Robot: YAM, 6 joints.
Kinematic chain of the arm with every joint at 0, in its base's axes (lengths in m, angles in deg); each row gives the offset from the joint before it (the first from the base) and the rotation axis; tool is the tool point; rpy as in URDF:
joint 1: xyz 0 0 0.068 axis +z
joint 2: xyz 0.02 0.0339 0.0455 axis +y
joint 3: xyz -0.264 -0.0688 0 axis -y
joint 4: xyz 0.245 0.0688 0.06 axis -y
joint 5: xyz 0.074 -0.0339 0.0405 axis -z
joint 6: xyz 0.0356 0 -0.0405 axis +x
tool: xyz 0 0 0 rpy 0 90 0
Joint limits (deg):
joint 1: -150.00..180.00
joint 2: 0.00..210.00
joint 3: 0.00..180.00
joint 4: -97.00..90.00
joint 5: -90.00..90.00
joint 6: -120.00..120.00
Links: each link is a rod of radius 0.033 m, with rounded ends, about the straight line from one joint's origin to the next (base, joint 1, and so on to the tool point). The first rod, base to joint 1, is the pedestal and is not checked.
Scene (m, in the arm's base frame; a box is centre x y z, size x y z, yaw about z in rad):
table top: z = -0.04
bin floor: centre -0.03 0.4 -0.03 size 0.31 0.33 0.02 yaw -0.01
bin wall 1: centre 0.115 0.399 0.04 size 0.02 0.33 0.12 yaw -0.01
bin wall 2: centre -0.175 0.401 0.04 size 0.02 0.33 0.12 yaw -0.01
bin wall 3: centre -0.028 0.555 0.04 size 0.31 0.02 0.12 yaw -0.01
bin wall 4: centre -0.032 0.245 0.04 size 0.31 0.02 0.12 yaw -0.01
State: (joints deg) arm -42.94 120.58 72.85 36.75 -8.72 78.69
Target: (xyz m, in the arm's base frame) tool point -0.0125 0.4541 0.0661
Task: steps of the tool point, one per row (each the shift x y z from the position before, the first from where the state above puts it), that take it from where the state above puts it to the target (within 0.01 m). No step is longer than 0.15 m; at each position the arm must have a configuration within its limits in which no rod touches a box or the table.
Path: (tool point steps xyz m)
1: 0.0681 0.1007 0.0032
2: 0.0398 0.1146 0.0031
3: 0.0090 0.1203 0.0031
4: -0.0222 0.1183 0.0031
5: -0.0516 0.1081 0.0031
6: -0.0774 0.0909 0.0030
7: -0.0977 0.0677 0.0030
8: -0.1113 0.0401 0.0030
9: -0.1175 0.0101 0.0030
10: 0.0000 0.0057 -0.0705
11: 0.0000 -0.0057 -0.0700

